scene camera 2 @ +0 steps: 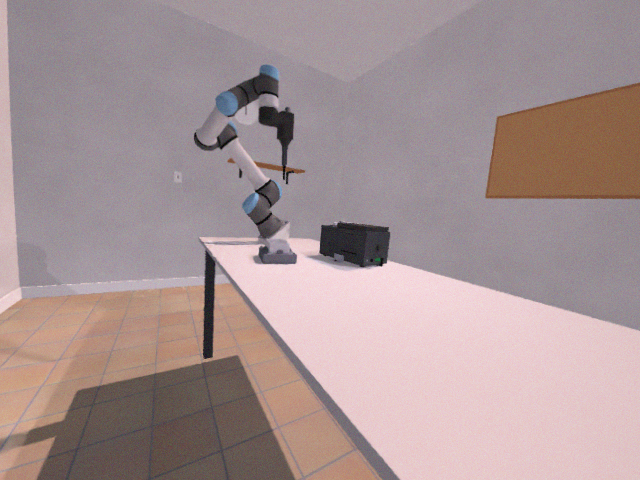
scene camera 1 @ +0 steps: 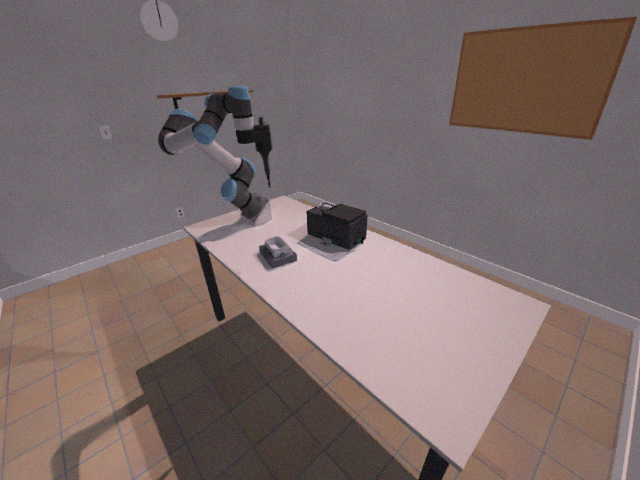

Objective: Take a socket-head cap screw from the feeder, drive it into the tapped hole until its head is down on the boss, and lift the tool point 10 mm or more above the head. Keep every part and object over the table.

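Observation:
My black screwdriver points nearly straight down, its tip high above the table top and apart from everything on it. Whether a screw sits on the tip is too small to tell. The black box-shaped feeder stands on the table, to the right of the tip in both views. A light grey part with a raised boss sits in a dark grey base, nearer the cameras than the arm's foot. The tapped hole and any screw are too small to make out.
The white table carries the arm's foot at its far end. A thin grey plate lies under and beside the feeder. A wooden wall shelf is behind the arm. A cork board hangs on the right wall.

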